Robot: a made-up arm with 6 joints. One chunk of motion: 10 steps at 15 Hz.
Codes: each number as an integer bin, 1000 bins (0 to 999) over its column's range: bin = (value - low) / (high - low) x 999, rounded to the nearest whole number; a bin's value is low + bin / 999 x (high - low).
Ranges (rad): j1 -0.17..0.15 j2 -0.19..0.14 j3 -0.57..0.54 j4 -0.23..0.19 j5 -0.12..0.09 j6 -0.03..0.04
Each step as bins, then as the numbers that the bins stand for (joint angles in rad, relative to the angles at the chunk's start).
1 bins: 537 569 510 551 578 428
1 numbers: 0.0020 -0.0020 -0.0033 0.0017 0.0015 0.0000
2 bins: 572 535 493 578 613 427
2 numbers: 0.0132 -0.0133 -0.0222 0.0130 0.0089 -0.0001
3 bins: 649 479 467 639 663 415
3 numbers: 0.0379 -0.0318 -0.0511 0.0386 0.0194 -0.0009
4 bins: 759 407 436 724 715 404
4 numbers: 0.0731 -0.0556 -0.0856 0.0744 0.0303 -0.0017
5 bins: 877 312 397 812 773 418
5 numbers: 0.1109 -0.0869 -0.1289 0.1114 0.0425 -0.0007
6 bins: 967 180 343 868 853 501
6 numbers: 0.1397 -0.1305 -0.1889 0.1349 0.0593 0.0051
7 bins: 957 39 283 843 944 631
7 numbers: 0.1365 -0.1771 -0.2556 0.1244 0.0784 0.0142
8 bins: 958 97 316 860 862 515
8 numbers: 0.1369 -0.1580 -0.2189 0.1316 0.0612 0.0061
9 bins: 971 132 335 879 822 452
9 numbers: 0.1410 -0.1464 -0.1978 0.1395 0.0528 0.0017
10 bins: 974 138 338 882 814 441
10 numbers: 0.1420 -0.1444 -0.1944 0.1408 0.0511 0.0009
